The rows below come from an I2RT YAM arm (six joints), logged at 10 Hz.
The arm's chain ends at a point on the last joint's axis. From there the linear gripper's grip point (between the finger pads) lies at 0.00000 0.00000 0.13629 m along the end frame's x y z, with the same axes.
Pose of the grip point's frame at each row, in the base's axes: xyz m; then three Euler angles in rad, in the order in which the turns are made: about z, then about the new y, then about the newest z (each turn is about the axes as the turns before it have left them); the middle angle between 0 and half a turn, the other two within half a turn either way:
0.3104 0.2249 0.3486 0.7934 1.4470 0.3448
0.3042 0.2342 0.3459 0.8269 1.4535 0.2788
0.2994 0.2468 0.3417 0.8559 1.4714 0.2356
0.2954 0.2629 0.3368 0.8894 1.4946 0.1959
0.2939 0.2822 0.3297 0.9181 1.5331 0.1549
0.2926 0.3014 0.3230 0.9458 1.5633 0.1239
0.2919 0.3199 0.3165 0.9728 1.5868 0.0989
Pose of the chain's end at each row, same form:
0.2155 0.1285 0.3318 0.7934 1.4470 0.3448
0.2125 0.1346 0.3300 0.8269 1.4535 0.2788
0.2105 0.1444 0.3282 0.8559 1.4714 0.2356
0.2098 0.1574 0.3264 0.8894 1.4946 0.1959
0.2112 0.1740 0.3246 0.9181 1.5331 0.1549
0.2129 0.1909 0.3220 0.9458 1.5633 0.1239
0.2152 0.2073 0.3187 0.9728 1.5868 0.0989

